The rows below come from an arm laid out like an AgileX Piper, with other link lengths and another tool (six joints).
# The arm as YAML. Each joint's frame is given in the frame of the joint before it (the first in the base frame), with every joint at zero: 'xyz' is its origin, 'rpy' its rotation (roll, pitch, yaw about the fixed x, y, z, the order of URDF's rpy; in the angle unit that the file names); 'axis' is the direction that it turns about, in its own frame. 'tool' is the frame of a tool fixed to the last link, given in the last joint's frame.
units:
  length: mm
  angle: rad
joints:
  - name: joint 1
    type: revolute
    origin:
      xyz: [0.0, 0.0, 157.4]
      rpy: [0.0, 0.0, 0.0]
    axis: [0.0, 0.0, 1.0]
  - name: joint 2
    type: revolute
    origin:
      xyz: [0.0, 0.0, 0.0]
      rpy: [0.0, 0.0, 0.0]
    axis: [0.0, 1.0, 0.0]
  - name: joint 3
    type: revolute
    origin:
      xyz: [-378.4, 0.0, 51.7]
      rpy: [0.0, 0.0, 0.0]
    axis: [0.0, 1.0, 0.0]
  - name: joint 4
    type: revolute
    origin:
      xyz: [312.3, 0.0, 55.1]
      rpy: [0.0, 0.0, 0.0]
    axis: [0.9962, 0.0, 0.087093]
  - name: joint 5
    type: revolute
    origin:
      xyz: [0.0, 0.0, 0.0]
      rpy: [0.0, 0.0, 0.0]
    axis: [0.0, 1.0, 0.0]
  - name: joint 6
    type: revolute
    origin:
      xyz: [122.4, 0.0, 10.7]
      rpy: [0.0, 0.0, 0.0]
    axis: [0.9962, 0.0, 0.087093]
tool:
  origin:
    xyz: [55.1, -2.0, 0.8]
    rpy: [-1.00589, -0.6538, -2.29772]
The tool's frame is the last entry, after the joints.
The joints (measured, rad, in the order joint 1, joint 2, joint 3, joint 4, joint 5, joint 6), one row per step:
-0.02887 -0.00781 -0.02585 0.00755 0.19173 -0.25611
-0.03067 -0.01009 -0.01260 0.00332 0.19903 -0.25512
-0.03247 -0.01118 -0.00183 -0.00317 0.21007 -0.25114
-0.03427 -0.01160 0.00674 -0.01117 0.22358 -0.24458
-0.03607 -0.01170 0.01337 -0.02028 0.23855 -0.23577
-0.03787 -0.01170 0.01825 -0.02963 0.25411 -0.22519
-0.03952 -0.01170 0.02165 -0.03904 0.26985 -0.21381
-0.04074 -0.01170 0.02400 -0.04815 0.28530 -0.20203
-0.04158 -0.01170 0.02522 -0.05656 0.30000 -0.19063
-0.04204 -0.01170 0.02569 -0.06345 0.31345 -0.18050
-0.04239 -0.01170 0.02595 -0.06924 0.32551 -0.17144
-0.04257 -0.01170 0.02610 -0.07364 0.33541 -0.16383
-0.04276 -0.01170 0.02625 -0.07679 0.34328 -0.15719
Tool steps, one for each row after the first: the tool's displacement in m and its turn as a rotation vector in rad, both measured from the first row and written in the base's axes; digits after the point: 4 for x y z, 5 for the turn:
0.0003 -0.0004 -0.0075 -0.00267 0.01836 -0.00233
0.0003 -0.0008 -0.0146 -0.00451 0.03915 -0.00519
0.0002 -0.0013 -0.0211 -0.00522 0.06084 -0.00861
-0.0001 -0.0019 -0.0269 -0.00476 0.08232 -0.01263
-0.0005 -0.0026 -0.0320 -0.00279 0.10265 -0.01719
-0.0011 -0.0032 -0.0364 -0.00012 0.12163 -0.02203
-0.0017 -0.0039 -0.0402 0.00320 0.13919 -0.02677
-0.0023 -0.0045 -0.0433 0.00676 0.15483 -0.03124
-0.0030 -0.0050 -0.0459 0.01048 0.16845 -0.03511
-0.0035 -0.0055 -0.0480 0.01415 0.18046 -0.03865
-0.0041 -0.0058 -0.0498 0.01768 0.19021 -0.04154
-0.0045 -0.0061 -0.0512 0.02141 0.19795 -0.04401

